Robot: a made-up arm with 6 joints.
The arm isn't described. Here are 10 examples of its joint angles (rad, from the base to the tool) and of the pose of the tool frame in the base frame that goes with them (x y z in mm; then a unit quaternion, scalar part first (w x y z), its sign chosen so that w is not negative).
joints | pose
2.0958 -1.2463 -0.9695 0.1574 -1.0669 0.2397 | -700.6 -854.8 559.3 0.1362 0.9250 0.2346 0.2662
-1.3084 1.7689 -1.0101 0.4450 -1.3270 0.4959 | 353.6 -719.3 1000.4 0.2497 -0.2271 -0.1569 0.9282
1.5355 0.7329 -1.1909 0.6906 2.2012 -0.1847 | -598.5 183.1 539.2 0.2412 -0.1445 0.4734 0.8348
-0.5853 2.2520 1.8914 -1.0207 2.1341 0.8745 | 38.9 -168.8 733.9 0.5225 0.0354 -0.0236 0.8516
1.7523 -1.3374 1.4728 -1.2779 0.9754 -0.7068 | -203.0 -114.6 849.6 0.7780 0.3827 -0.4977 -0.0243
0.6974 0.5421 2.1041 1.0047 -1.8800 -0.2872 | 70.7 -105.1 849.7 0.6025 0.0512 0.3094 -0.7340
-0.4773 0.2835 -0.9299 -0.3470 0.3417 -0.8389 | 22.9 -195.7 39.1 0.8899 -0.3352 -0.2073 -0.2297
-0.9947 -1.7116 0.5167 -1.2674 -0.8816 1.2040 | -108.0 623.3 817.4 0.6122 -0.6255 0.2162 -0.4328
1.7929 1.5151 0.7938 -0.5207 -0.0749 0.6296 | 28.0 46.0 739.3 0.2260 -0.0320 0.1710 0.9585
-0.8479 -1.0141 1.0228 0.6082 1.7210 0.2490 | 204.0 351.6 617.8 0.1104 -0.3958 -0.7577 0.5070
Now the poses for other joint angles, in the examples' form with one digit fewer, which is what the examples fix.
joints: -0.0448 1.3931 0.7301 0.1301 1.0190 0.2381
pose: -189 -116 668 0.126 -0.064 -0.040 -0.989
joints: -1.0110 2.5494 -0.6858 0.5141 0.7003 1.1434
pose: 5 -243 1293 0.916 -0.075 -0.326 0.222
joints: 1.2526 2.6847 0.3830 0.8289 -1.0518 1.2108
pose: -124 308 1218 0.701 -0.194 0.443 -0.525
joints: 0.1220 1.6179 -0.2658 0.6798 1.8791 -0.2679
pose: -465 -278 908 0.133 -0.054 -0.152 -0.978
